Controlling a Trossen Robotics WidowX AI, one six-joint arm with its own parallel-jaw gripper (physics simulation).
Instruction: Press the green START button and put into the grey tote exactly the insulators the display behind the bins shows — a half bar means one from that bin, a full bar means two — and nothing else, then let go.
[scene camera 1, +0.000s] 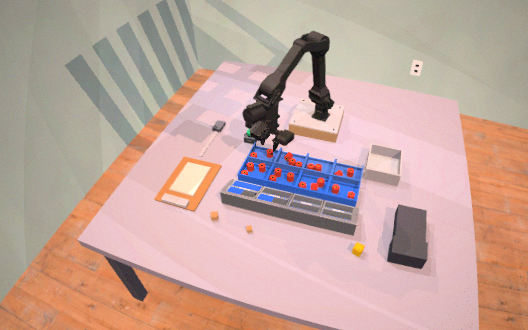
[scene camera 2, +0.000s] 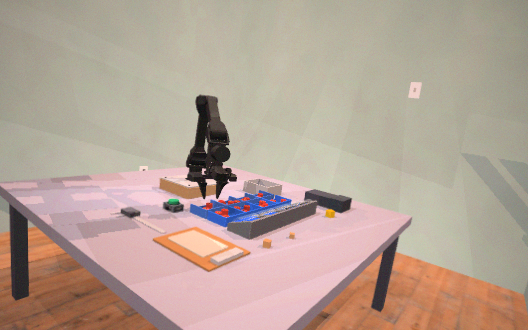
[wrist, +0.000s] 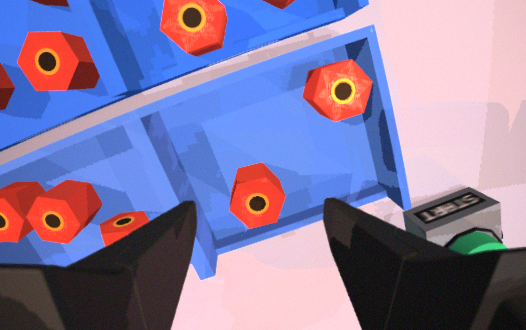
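My gripper (scene camera 1: 270, 146) (scene camera 2: 211, 198) (wrist: 260, 210) is open and empty, low over the rear bin at the START end. One red insulator (scene camera 1: 270, 153) (wrist: 257, 187) stands between and below its fingertips in the wrist view; another insulator (scene camera 1: 253, 155) (wrist: 337, 102) stands in the bin's far corner. The blue bins (scene camera 1: 280, 189) (scene camera 2: 215, 218) (wrist: 300, 135) hold several red insulators. The display (scene camera 1: 300, 214) (scene camera 2: 280, 222) has blue bars in its first two panels, one longer than the others; the other two panels look grey. The green START button (scene camera 2: 173, 202) (wrist: 477, 242) is beside the bins. No insulator shows in the grey tote (scene camera 1: 382, 175) (scene camera 2: 270, 190).
A dark block (scene camera 1: 407, 240) (scene camera 2: 327, 200) and a yellow cube (scene camera 1: 358, 249) (scene camera 2: 330, 213) lie on the tote's side. Two small orange cubes, one (scene camera 1: 214, 215) (scene camera 2: 267, 243) larger, lie before the display. An orange board (scene camera 1: 200, 199) (scene camera 2: 165, 242) and a grey-headed tool (scene camera 1: 218, 126) (scene camera 2: 130, 212) lie opposite.
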